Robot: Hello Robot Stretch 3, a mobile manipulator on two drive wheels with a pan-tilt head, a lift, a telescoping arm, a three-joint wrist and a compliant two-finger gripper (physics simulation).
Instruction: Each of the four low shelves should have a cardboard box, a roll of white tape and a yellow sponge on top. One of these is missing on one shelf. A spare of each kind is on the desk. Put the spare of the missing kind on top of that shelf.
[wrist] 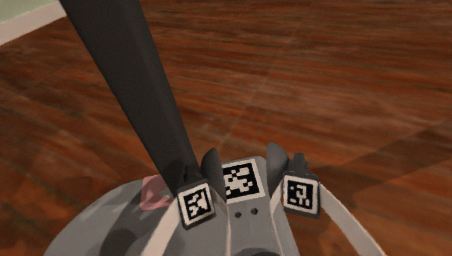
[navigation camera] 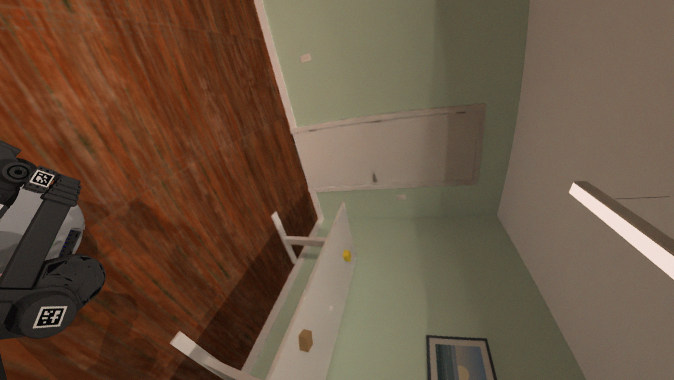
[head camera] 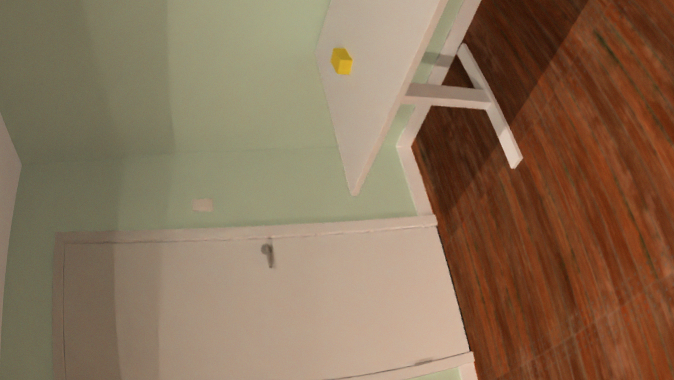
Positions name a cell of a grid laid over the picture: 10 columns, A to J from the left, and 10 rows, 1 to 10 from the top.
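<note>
A white door (head camera: F8) is visible, and the navigation camera view (navigation camera: G4) shows the door too. Also visible: a white desk (head camera: F2) and the gripper (wrist: F7).
</note>
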